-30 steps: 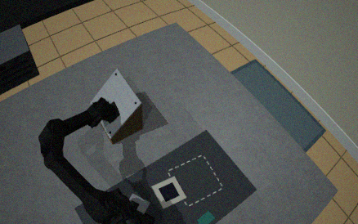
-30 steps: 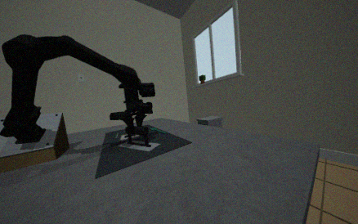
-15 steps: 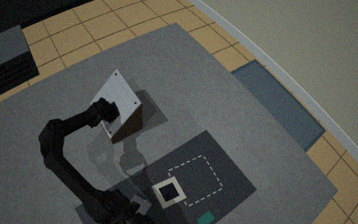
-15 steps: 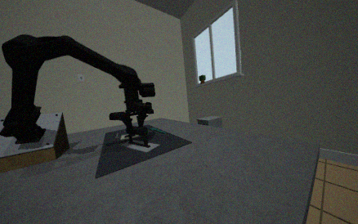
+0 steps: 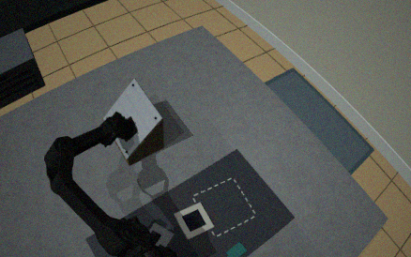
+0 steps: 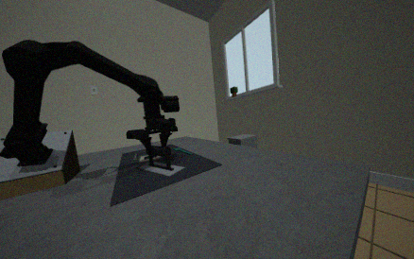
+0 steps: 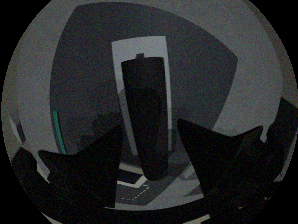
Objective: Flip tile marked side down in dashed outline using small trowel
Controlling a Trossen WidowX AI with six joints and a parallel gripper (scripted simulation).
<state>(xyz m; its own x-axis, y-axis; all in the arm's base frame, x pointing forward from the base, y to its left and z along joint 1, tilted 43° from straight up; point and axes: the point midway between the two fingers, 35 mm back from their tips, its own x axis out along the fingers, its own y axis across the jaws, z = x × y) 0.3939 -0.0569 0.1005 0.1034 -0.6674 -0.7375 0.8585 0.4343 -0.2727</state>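
My gripper tip is now 1 cm past the trowel, 2 cm to the right of it and 3 cm above it. The rest, counted from my gripper tip: dark mat (17 cm to the left, 8 cm below); small teal piece (13 cm ahead, 21 cm to the left, 6 cm below); tile (4 cm behind, 19 cm to the left, 6 cm below).
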